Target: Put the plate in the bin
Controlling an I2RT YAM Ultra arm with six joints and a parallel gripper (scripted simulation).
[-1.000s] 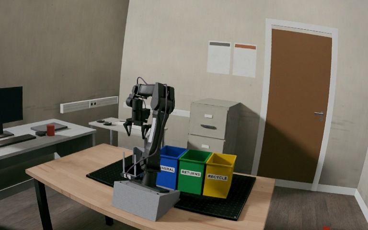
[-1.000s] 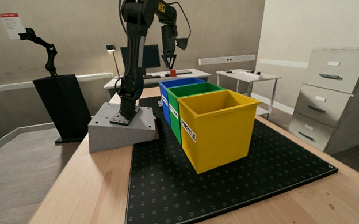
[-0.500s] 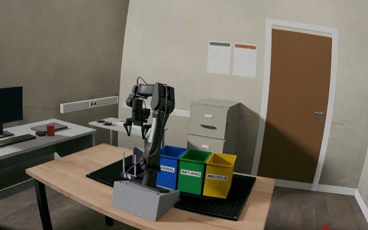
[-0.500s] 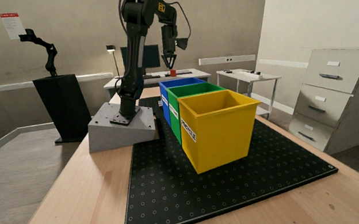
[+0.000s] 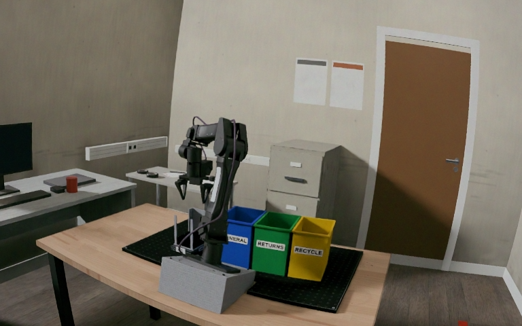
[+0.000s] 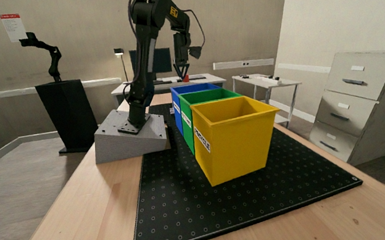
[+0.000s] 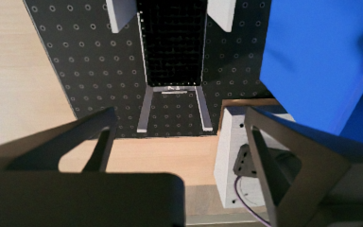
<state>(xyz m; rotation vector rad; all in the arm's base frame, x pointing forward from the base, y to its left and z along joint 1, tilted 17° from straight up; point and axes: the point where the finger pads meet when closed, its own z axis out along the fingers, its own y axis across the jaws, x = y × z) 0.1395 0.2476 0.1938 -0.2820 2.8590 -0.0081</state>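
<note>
Right now the black 96-well plate is 160 mm below my hand and 10 mm to the left of it. Round my hand: green returns bin (320 mm to the right, 110 mm below, 100 mm ahead); then yellow recycle bin (450 mm to the right, 150 mm ahead, 110 mm below); then blue bin (190 mm to the right, 110 mm below, 60 mm ahead).
</note>
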